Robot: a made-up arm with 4 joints. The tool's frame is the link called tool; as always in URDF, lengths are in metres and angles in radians. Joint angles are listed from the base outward. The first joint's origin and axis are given. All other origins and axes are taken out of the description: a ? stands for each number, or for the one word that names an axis. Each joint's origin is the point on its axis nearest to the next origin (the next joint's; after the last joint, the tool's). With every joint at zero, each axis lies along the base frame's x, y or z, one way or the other. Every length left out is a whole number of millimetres.
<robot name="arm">
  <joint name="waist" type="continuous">
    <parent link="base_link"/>
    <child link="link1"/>
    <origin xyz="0 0.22 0.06" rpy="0 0 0"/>
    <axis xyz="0 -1 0"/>
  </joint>
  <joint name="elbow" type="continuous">
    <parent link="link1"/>
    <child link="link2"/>
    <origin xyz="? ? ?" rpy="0 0 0"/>
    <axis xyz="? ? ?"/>
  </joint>
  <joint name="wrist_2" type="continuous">
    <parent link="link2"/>
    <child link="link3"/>
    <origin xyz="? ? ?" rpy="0 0 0"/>
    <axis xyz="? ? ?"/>
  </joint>
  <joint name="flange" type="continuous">
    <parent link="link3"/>
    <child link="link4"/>
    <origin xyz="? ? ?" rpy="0 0 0"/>
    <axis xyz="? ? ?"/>
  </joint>
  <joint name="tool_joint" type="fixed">
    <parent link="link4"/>
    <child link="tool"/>
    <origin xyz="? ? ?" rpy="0 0 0"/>
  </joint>
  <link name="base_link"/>
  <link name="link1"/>
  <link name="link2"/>
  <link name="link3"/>
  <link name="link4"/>
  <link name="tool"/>
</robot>
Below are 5 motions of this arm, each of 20 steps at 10 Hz.
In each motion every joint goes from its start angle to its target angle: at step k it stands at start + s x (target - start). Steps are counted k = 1, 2, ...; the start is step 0. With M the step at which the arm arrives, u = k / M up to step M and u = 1 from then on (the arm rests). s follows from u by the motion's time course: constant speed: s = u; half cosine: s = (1 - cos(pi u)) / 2; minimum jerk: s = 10 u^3 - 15 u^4 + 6 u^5.
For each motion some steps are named. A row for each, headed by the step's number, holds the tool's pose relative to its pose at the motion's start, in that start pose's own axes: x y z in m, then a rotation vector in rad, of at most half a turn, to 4 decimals.
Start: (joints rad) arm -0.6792 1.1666 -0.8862 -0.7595
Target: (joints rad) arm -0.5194 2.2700 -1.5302 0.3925
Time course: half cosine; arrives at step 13
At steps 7, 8, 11, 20:
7: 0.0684 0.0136 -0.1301 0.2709 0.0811 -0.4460
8: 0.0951 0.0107 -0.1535 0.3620 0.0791 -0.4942
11: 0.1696 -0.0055 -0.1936 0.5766 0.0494 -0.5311
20: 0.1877 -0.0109 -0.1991 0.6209 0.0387 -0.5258

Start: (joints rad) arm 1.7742 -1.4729 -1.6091 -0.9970
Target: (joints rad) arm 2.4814 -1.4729 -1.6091 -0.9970
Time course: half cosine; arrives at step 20
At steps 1, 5, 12, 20:
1: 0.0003 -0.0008 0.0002 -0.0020 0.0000 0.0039
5: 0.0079 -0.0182 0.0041 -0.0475 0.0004 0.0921
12: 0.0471 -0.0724 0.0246 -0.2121 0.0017 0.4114
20: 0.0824 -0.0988 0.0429 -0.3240 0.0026 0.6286

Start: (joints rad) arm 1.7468 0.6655 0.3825 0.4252
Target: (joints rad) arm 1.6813 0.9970 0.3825 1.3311
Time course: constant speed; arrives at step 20
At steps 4, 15, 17, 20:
4: 0.0175 -0.0012 -0.0094 0.0212 0.2152 -0.0545
15: 0.0485 -0.0087 -0.0517 0.1289 0.8015 -0.1861
17: 0.0508 -0.0100 -0.0612 0.1563 0.9069 -0.2063
20: 0.0522 -0.0115 -0.0757 0.2021 1.0639 -0.2339

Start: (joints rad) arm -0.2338 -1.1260 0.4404 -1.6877
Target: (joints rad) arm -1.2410 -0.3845 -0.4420 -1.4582
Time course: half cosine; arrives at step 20
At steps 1, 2, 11, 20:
1: -0.0009 0.0001 -0.0003 -0.0043 0.0058 -0.0106
2: -0.0036 0.0005 -0.0011 -0.0169 0.0230 -0.0421
11: -0.0456 0.0477 -0.0318 -0.4043 0.5642 -0.9469
20: -0.0332 0.0936 -0.0833 -0.7542 0.9862 -1.5297

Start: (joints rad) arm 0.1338 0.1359 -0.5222 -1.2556
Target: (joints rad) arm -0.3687 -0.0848 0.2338 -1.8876
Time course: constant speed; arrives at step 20
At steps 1, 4, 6, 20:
1: 0.0062 -0.0009 0.0043 -0.0144 -0.0044 0.0385
4: 0.0259 -0.0029 0.0151 -0.0437 -0.0169 0.1564
6: 0.0400 -0.0037 0.0204 -0.0518 -0.0244 0.2359
20: 0.1466 -0.0024 0.0103 0.1437 -0.0594 0.7398

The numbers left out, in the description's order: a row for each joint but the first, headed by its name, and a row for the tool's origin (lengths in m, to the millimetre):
elbow: xyz 0.03 0 0.12, axis 0 0 -1
wrist_2: xyz -0.04 0.19 0, axis -1 0 0
flange: xyz 0 -0.19 -0.09, axis 0 1 0
tool: xyz 0.04 0 0.09

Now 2 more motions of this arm.
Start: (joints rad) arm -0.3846 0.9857 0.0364 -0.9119
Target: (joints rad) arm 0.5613 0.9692 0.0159 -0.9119
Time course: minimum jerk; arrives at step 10
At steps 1, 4, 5, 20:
1: -0.0005 -0.0008 0.0003 0.0042 -0.0045 -0.0055
4: -0.0224 -0.0295 0.0074 0.1567 -0.1666 -0.2029
5: -0.0381 -0.0444 0.0078 0.2469 -0.2630 -0.3190
20: -0.0869 -0.0733 -0.0050 0.4935 -0.5298 -0.6350

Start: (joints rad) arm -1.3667 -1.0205 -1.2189 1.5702
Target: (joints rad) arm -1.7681 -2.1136 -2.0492 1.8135
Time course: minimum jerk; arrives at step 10
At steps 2, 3, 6, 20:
2: 0.0131 0.0119 -0.0182 -0.0099 0.0777 0.0682
3: 0.0315 0.0361 -0.0550 -0.0257 0.2190 0.1934
6: -0.0072 0.1703 -0.2694 -0.0695 0.9192 0.8225
20: -0.1390 0.2212 -0.3792 -0.0693 1.3519 1.1968

